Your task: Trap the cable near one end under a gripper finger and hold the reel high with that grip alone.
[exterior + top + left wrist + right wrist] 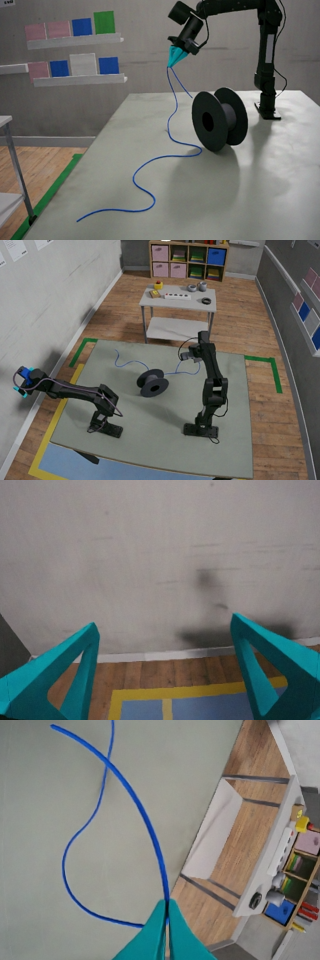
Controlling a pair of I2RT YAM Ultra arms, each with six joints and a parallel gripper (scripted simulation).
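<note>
My left gripper is now 650 mm to the left of the dark reel, 310 mm above it and 220 mm short of it.
</note>
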